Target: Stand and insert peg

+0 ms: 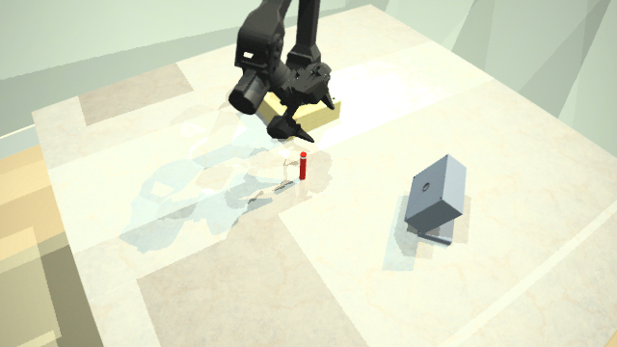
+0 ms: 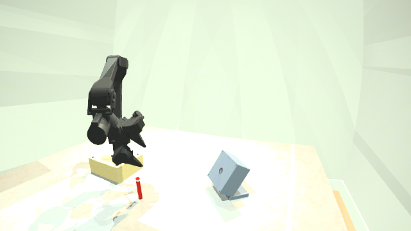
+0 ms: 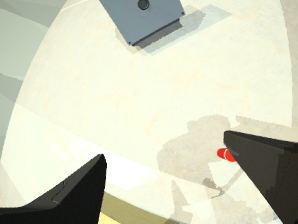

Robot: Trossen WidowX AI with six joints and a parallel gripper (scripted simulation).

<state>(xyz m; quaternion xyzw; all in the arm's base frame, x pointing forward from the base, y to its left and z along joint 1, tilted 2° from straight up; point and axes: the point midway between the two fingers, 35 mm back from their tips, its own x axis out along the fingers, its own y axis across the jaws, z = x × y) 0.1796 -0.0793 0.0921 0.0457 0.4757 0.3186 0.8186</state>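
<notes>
The red peg lies 8 cm below my gripper tip, 5 cm to the right of it and 1 cm ahead of it. The rest, counted from my gripper tip: grey-blue sloped panel (23 cm ahead, 14 cm to the left, 6 cm below); thin flat foot (25 cm ahead, 16 cm to the left, 13 cm below).
</notes>
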